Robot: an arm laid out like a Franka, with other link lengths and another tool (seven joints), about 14 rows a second.
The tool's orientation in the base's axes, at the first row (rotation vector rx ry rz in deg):
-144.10 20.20 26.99
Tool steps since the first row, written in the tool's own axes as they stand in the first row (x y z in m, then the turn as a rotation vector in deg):
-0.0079 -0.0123 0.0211 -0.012 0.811 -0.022
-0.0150 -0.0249 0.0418 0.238 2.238 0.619
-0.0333 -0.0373 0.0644 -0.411 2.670 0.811
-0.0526 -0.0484 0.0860 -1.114 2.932 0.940
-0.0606 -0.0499 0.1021 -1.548 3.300 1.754
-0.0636 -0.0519 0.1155 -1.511 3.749 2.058
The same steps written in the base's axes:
-0.0083 0.0230 -0.0076 -0.283 -0.670 -0.359
-0.0157 0.0460 -0.0152 -0.709 -1.508 -1.634
-0.0338 0.0715 -0.0198 -1.493 -1.655 -1.728
-0.0530 0.0956 -0.0238 -2.251 -1.691 -1.672
-0.0638 0.1070 -0.0326 -2.978 -1.468 -2.311
-0.0693 0.1166 -0.0410 -3.176 -1.668 -2.776

